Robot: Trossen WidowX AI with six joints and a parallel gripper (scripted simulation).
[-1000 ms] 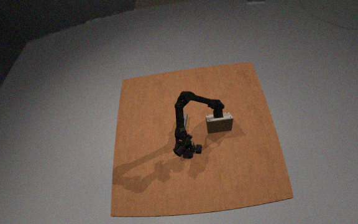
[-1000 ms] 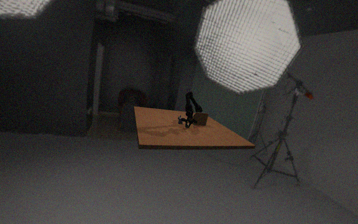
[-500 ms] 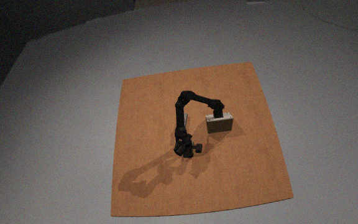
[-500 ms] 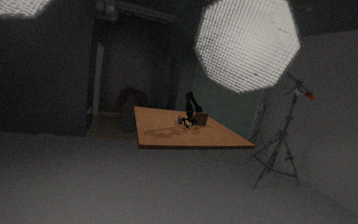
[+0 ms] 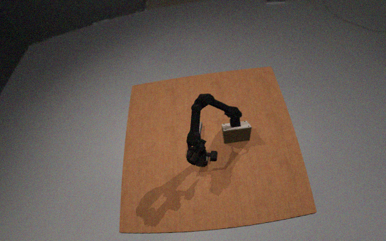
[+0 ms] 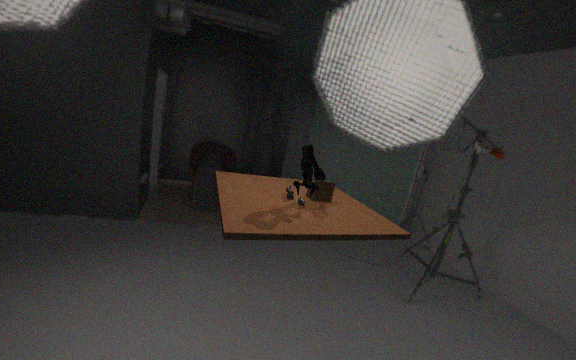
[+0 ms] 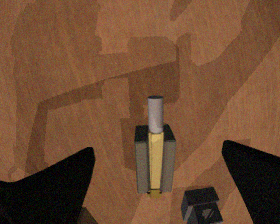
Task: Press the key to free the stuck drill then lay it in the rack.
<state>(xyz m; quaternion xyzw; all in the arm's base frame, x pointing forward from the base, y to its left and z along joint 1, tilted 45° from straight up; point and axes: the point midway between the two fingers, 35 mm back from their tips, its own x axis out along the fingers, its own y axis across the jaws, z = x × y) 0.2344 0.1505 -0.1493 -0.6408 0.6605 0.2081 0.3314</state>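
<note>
My gripper tip is now 40 mm to the left of the drill, 40 mm above it and 10 mm past it. Also, from my gripper tip: grey rack (60 mm below, 50 mm to the right, 10 mm behind); then holder block (220 mm to the right, 50 mm below, 40 mm ahead).
</note>
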